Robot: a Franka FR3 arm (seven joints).
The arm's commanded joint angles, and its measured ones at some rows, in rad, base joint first. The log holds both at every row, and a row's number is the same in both.
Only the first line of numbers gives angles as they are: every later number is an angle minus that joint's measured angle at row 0.
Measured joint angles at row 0:
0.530, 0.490, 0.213, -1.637, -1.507, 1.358, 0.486
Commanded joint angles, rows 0 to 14:
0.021, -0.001, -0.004, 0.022, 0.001, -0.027, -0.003
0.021, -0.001, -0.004, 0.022, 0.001, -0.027, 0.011
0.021, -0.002, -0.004, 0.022, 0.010, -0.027, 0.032
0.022, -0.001, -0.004, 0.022, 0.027, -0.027, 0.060
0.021, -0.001, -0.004, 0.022, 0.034, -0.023, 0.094
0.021, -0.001, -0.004, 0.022, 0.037, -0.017, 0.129
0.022, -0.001, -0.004, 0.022, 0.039, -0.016, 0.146
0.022, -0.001, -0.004, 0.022, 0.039, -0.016, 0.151
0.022, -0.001, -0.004, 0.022, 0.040, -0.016, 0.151
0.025, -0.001, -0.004, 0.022, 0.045, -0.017, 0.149
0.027, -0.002, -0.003, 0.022, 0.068, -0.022, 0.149
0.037, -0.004, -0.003, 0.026, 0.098, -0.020, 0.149
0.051, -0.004, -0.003, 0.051, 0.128, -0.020, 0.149
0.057, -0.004, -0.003, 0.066, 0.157, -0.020, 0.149
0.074, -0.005, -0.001, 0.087, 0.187, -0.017, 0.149
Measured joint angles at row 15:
0.036, -0.001, 0.001, 0.031, 0.099, -0.010, 0.136
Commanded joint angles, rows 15 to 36:
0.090, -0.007, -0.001, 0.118, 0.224, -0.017, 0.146
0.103, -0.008, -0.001, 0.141, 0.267, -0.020, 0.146
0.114, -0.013, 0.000, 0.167, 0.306, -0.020, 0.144
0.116, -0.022, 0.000, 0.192, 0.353, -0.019, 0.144
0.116, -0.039, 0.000, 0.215, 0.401, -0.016, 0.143
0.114, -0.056, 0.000, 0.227, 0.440, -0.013, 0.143
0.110, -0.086, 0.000, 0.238, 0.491, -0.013, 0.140
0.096, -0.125, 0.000, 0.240, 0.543, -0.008, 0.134
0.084, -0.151, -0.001, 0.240, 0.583, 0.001, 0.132
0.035, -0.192, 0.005, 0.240, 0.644, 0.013, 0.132
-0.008, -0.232, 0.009, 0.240, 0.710, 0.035, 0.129
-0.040, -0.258, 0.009, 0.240, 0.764, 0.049, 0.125
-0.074, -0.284, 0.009, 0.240, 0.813, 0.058, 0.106
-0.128, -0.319, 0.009, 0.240, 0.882, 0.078, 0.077
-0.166, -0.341, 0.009, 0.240, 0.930, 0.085, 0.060
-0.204, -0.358, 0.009, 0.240, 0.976, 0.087, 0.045
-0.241, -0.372, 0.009, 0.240, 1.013, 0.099, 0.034
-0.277, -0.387, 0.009, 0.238, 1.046, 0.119, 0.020
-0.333, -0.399, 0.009, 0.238, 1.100, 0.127, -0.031
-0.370, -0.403, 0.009, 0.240, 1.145, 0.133, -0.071
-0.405, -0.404, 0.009, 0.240, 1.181, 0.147, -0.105
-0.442, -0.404, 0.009, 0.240, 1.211, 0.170, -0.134
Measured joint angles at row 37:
-0.328, -0.387, -0.008, 0.259, 1.106, 0.110, -0.040
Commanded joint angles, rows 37 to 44:
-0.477, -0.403, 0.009, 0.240, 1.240, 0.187, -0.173
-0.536, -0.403, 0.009, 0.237, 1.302, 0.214, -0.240
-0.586, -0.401, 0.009, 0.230, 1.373, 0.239, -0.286
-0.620, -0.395, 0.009, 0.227, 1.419, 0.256, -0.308
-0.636, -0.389, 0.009, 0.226, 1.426, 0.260, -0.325
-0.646, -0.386, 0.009, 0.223, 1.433, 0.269, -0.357
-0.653, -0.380, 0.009, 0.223, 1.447, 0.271, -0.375
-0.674, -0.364, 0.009, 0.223, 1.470, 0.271, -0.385
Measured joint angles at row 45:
-0.629, -0.377, -0.009, 0.244, 1.410, 0.241, -0.337
